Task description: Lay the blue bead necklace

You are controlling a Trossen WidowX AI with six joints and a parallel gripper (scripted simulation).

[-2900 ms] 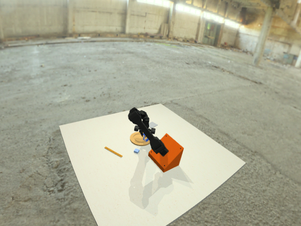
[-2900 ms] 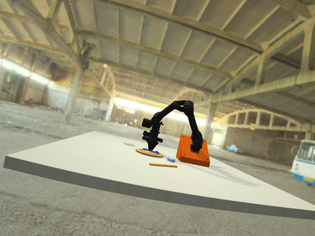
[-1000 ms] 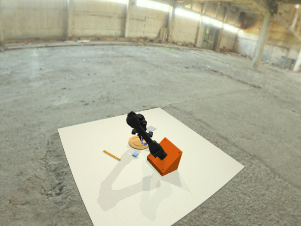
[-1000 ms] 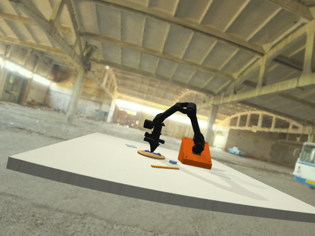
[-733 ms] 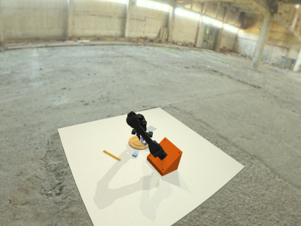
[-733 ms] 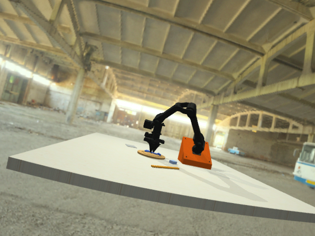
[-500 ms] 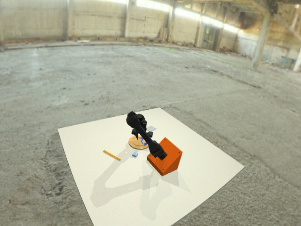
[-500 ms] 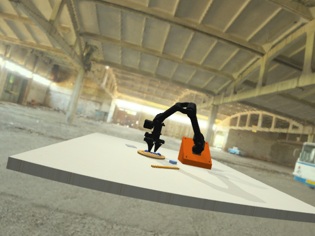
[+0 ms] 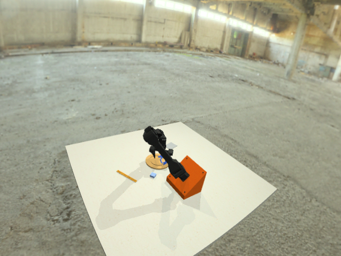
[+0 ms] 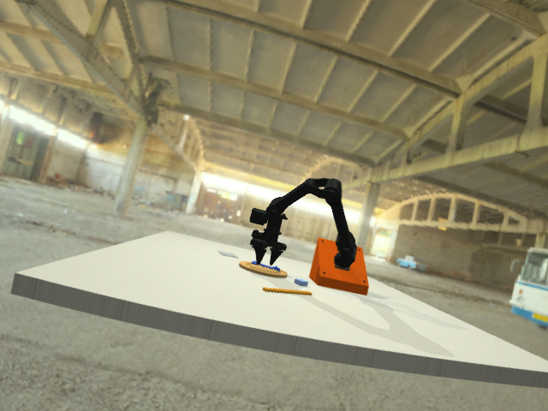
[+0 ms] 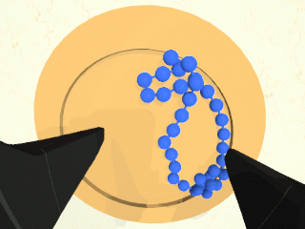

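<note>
My gripper tip is now 20 mm to the right of the round tan bead board and 10 mm above it. Round my gripper tip: flat grey tile 160 mm ahead, 210 mm to the right, 20 mm below; then small light-blue block 130 mm behind, 140 mm to the left, 10 mm below.
</note>
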